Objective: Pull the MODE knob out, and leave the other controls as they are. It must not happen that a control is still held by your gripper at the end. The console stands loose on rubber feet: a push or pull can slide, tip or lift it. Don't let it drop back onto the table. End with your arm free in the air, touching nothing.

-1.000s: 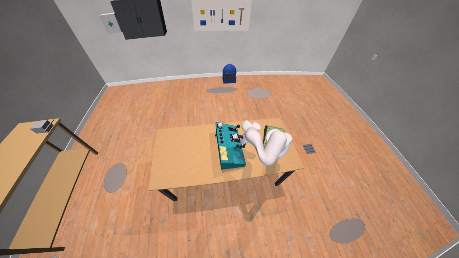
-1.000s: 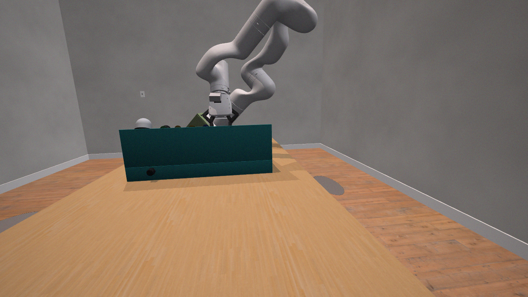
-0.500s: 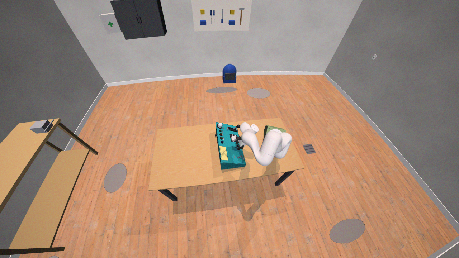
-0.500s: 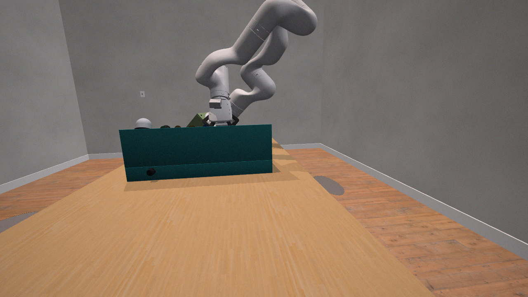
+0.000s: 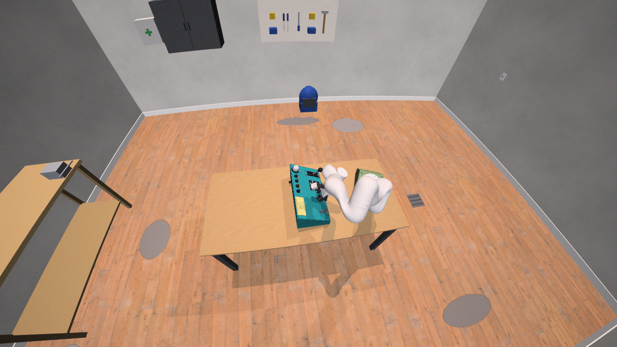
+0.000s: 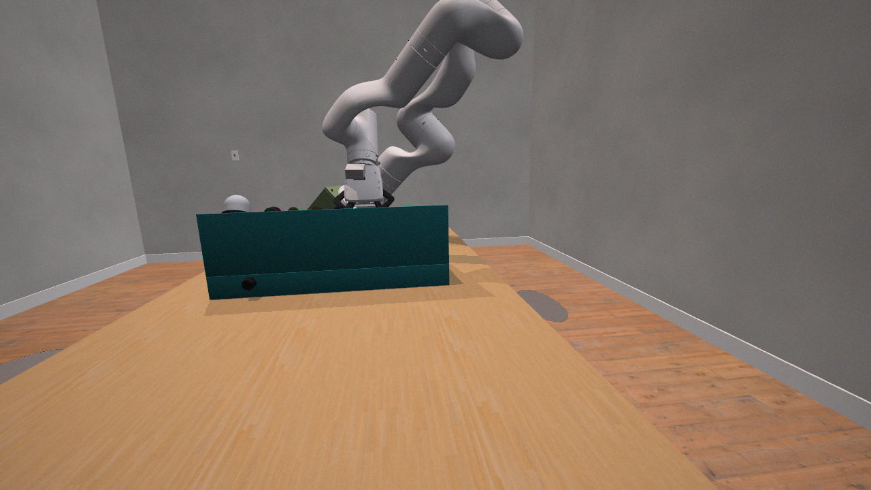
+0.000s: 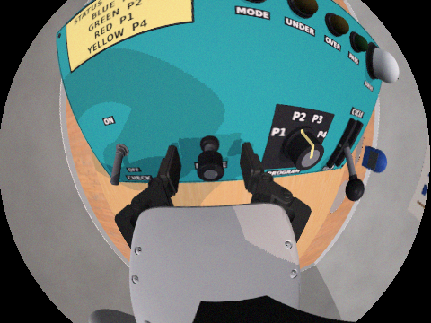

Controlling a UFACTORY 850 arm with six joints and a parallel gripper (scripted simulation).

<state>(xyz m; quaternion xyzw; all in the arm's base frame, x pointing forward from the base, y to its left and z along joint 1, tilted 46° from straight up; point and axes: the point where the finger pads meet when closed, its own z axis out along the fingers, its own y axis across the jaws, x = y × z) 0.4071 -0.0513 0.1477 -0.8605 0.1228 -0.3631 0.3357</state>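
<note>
The black mode knob lies 1 cm below my hand. Also, from my hand: program rotary selector (2 cm ahead, 11 cm to the right, 1 cm below); then teal console (4 cm ahead, 6 cm to the right, 3 cm below); then check toggle (12 cm to the left, 1 cm below).
</note>
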